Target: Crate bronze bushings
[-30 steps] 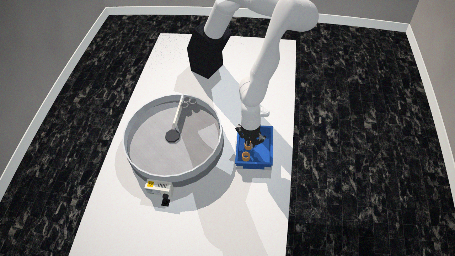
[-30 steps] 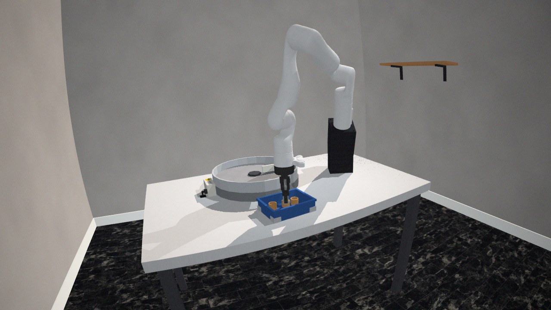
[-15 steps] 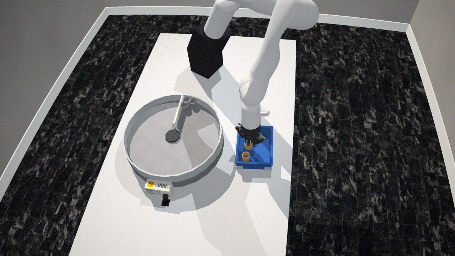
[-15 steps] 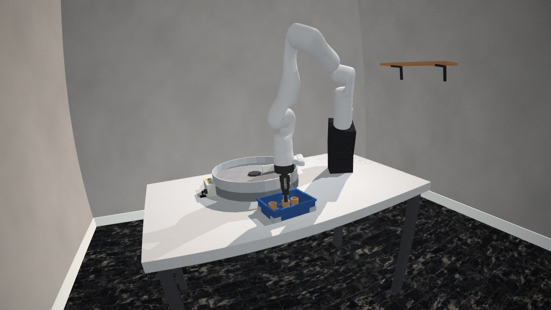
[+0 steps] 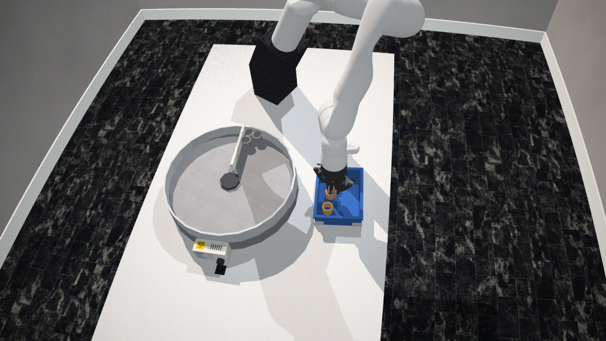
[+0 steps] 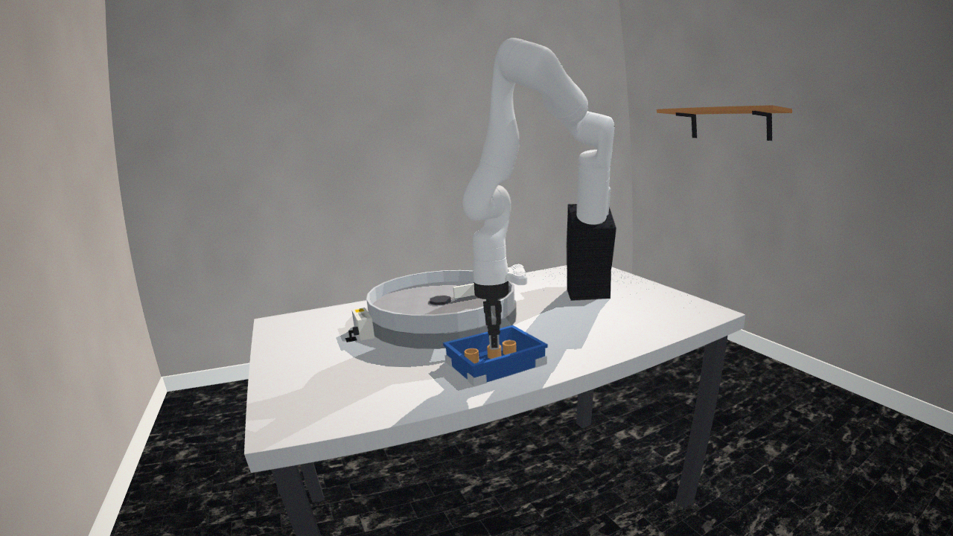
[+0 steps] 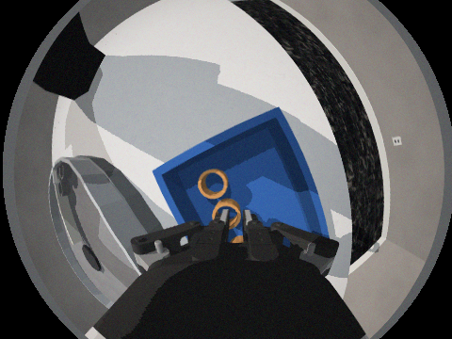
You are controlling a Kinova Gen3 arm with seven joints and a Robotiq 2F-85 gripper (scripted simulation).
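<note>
My gripper is now 30 mm above the blue crate, 20 mm to the right of it and 10 mm short of it. From my hand the other things lie so: grey turning table: 330 mm to the right, 30 mm behind.
</note>
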